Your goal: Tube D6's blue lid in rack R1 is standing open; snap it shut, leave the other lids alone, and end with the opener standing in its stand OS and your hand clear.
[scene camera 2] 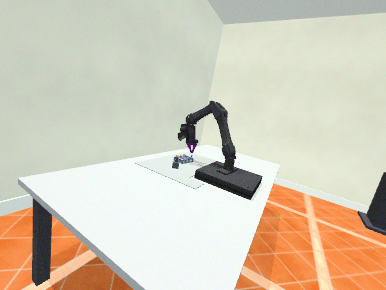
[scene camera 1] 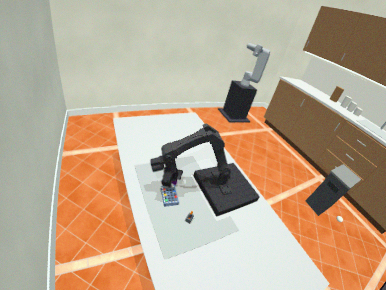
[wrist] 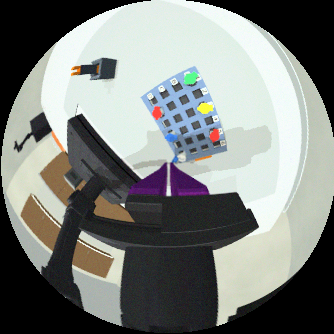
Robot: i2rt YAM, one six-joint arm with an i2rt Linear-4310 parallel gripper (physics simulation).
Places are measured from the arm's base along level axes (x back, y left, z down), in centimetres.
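Pixels of known places: gripper, fingertip midpoint: [scene camera 2: 191,153] [scene camera 1: 175,184] [wrist: 168,165]; arm's base at its link origin: [scene camera 2: 227,170] [scene camera 1: 221,181] [wrist: 99,180].
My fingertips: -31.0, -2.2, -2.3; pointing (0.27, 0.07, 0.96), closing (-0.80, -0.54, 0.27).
Ahead of a thing's pixels: the offset from my fingertips to its top centre, as dx, dy, dz. "spot": to the spot under its first point. Level surfaces: height alone.
Rack R1 @[-4.0, +3.0, +1.4] [scene camera 1: 169,203] [wrist: 180,108] is a blue grid with tubes under coloured lids. At its near D corner in the wrist view, tube D6 @[spot: -0.6, -1.5, +3.6] [wrist: 181,157] shows a whitish open top, and its blue lid @[-0.2, -0.7, +1.8] [wrist: 175,160] stands open beside it. Another blue lid @[-1.1, +2.6, +3.0] [wrist: 171,136] is on the tube next to it in the D row. My gripper [scene camera 1: 174,184] [scene camera 2: 192,152] [wrist: 168,165] is shut and empty, purple fingertips together above and beside the D6 end. The orange-tipped opener @[+2.7, +20.8, -1.3] [wrist: 88,70] is in its dark stand OS @[+2.7, +20.8, +3.2] [wrist: 107,68].
Red lids [wrist: 157,113] [wrist: 214,135], a yellow lid @[-7.0, +4.1, +3.0] [wrist: 204,108] and a green lid @[-7.3, +8.0, +3.0] [wrist: 190,78] are on other tubes. The rack and stand are on a grey mat @[dz +7.2] [scene camera 1: 175,237]. The arm's black base [scene camera 1: 230,195] [scene camera 2: 225,179] is on the white table @[dz +7.5] [scene camera 2: 150,220].
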